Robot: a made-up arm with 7 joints. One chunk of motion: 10 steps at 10 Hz.
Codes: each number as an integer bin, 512 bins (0 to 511) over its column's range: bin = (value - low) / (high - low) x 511, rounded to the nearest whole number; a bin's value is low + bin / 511 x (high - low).
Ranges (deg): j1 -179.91..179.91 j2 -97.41..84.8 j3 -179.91..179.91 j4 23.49..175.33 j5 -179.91..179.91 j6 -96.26..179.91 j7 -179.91..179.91
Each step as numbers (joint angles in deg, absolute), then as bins.
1 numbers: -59.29 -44.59 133.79 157.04 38.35 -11.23 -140.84
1 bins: 171 148 446 449 310 157 55
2 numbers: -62.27 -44.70 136.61 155.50 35.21 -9.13 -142.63
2 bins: 167 148 450 444 306 161 53
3 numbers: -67.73 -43.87 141.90 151.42 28.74 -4.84 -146.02
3 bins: 159 150 457 431 296 169 48
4 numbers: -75.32 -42.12 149.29 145.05 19.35 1.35 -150.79
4 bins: 149 155 468 409 283 181 41
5 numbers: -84.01 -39.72 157.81 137.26 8.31 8.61 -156.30
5 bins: 136 162 480 383 267 194 34
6 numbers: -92.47 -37.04 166.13 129.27 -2.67 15.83 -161.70
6 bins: 124 169 491 356 252 207 26
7 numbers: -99.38 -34.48 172.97 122.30 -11.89 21.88 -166.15
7 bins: 114 176 501 333 239 219 20
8 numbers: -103.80 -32.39 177.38 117.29 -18.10 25.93 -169.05
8 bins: 108 182 507 316 230 226 15
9 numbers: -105.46 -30.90 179.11 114.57 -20.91 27.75 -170.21
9 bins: 106 187 510 307 226 229 14
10 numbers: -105.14 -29.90 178.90 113.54 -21.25 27.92 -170.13
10 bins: 106 189 510 303 225 230 14
